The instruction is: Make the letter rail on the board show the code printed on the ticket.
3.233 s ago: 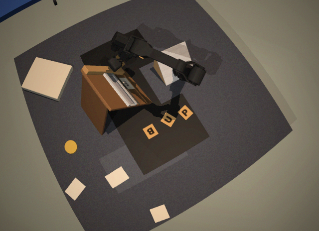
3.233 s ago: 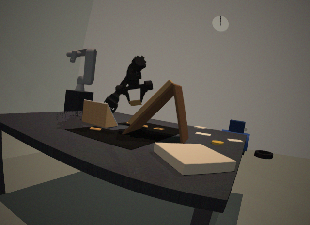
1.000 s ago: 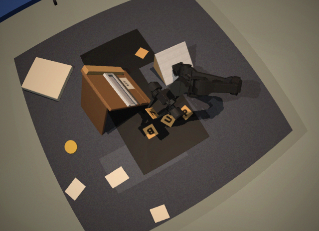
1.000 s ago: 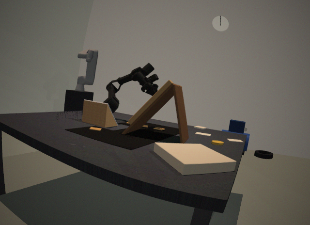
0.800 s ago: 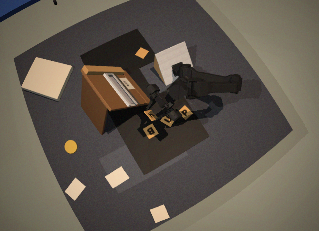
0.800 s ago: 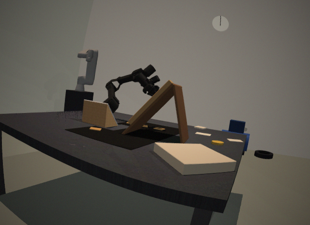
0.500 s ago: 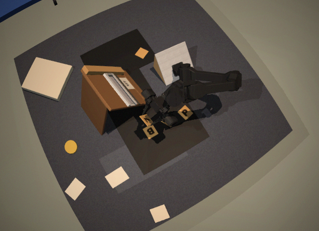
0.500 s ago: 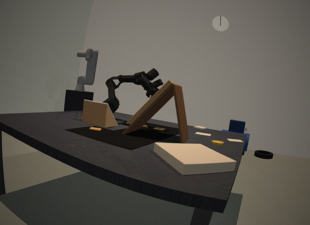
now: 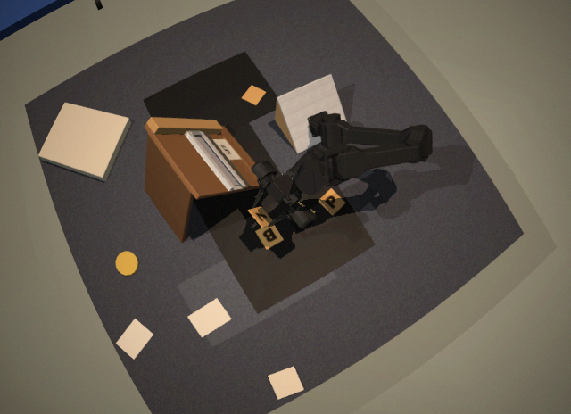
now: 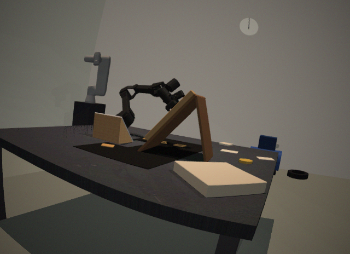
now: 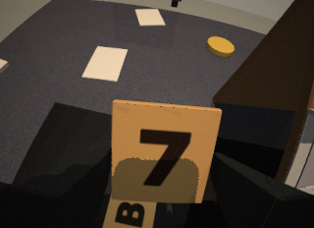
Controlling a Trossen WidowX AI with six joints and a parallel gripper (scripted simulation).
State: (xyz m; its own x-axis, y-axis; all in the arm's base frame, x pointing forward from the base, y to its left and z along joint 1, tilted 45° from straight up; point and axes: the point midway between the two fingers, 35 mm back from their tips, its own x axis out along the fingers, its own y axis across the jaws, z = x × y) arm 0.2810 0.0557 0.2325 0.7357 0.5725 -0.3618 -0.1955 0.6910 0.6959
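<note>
The white ticket lies 1 cm behind my gripper tip, 24 cm to the right of it and 8 cm below it. Also, from my gripper tip: dark mat: 10 cm behind, 20 cm to the right, 16 cm below; then letter tile: right at my gripper tip; then yellow disc: 39 cm ahead, 9 cm to the right, 15 cm below.
</note>
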